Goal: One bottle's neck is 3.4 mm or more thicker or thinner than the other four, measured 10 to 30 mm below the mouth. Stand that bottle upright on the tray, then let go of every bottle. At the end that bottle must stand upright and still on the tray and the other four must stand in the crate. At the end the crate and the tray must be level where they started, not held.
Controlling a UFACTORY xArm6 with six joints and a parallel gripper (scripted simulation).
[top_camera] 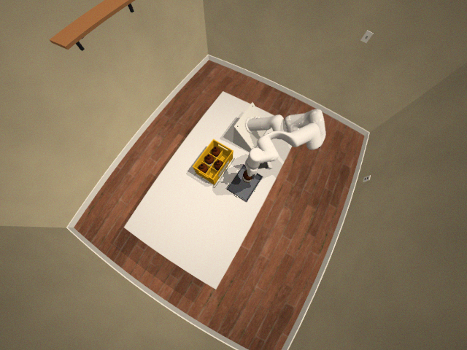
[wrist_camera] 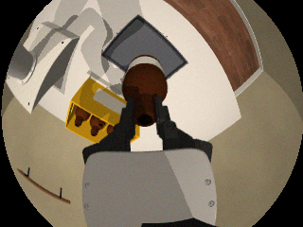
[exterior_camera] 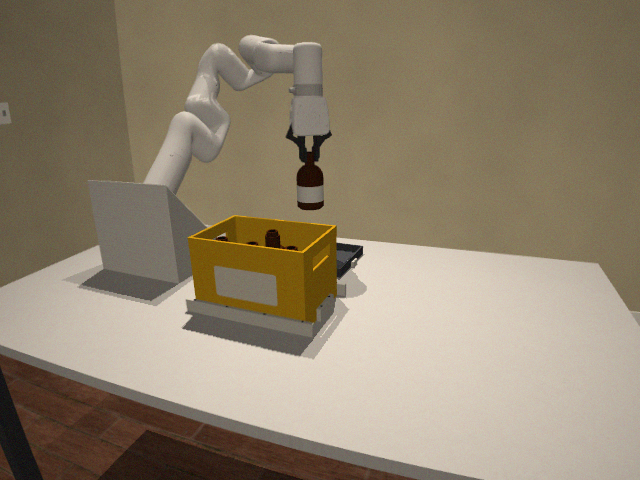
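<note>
My gripper is now 290 mm above the dark grey tray. Also, from my hand: yellow crate 290 mm to the right, 220 mm below; then glass bottle 340 mm to the right, 220 mm below, 80 mm ahead.
</note>
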